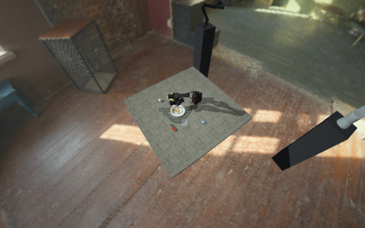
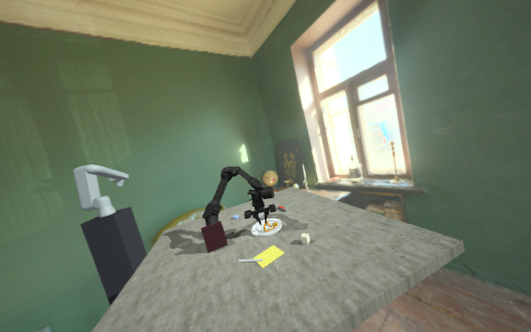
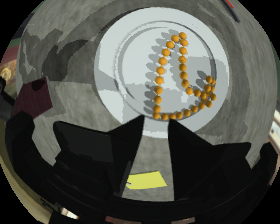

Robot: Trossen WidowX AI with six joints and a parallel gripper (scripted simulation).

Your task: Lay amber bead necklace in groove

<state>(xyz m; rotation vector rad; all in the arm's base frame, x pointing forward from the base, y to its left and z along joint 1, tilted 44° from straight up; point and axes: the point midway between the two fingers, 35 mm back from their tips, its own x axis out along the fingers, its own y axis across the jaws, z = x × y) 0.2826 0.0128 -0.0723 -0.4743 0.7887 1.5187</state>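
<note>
The board lies 50 mm to the left of my gripper tip, 50 mm below it and 20 mm ahead of it. Round my gripper tip: grey square 260 mm to the left, 50 mm below, 30 mm ahead; then white stick 210 mm to the right, 120 mm behind, 50 mm below; then yellow card 220 mm to the right, 50 mm below, 30 mm behind.
</note>
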